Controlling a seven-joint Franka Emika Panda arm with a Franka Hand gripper.
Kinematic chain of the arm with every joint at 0, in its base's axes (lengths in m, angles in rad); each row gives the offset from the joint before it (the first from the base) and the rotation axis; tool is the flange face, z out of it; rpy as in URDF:
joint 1: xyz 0 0 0.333 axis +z
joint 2: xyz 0 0 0 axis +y
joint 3: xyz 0 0 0.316 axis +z
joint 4: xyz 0.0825 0 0 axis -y
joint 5: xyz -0.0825 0 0.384 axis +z
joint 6: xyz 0 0 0 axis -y
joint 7: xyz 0.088 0 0 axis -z
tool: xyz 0 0 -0.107 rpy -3.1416 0 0
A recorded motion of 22 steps. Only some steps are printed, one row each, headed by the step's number.
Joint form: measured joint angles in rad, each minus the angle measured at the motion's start. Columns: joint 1, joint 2, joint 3, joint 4, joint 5, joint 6, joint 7.
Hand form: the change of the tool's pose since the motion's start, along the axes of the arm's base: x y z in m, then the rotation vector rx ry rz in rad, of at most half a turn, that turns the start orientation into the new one. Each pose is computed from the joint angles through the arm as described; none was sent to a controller.
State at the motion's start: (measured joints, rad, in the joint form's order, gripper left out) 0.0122 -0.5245 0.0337 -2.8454 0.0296 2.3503 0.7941
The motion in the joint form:
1: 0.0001 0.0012 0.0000 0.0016 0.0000 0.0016 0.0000
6: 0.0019 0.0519 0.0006 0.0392 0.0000 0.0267 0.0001
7: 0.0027 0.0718 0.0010 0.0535 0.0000 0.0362 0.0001
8: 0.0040 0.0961 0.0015 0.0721 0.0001 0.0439 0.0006
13: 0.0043 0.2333 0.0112 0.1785 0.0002 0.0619 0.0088
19: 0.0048 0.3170 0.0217 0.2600 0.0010 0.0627 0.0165
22: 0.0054 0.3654 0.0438 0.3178 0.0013 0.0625 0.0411
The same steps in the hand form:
1: 0.0007 0.0001 0.0004 0.0001 -0.0020 0.0001
6: 0.0153 0.0017 0.0011 0.0013 -0.0140 0.0028
7: 0.0208 0.0024 0.0009 0.0017 -0.0178 0.0041
8: 0.0276 0.0035 0.0007 0.0023 -0.0198 0.0056
13: 0.0639 0.0096 -0.0060 0.0035 -0.0068 0.0080
19: 0.0902 0.0163 -0.0070 0.0057 -0.0052 0.0114
22: 0.1081 0.0279 -0.0043 0.0067 -0.0140 0.0096

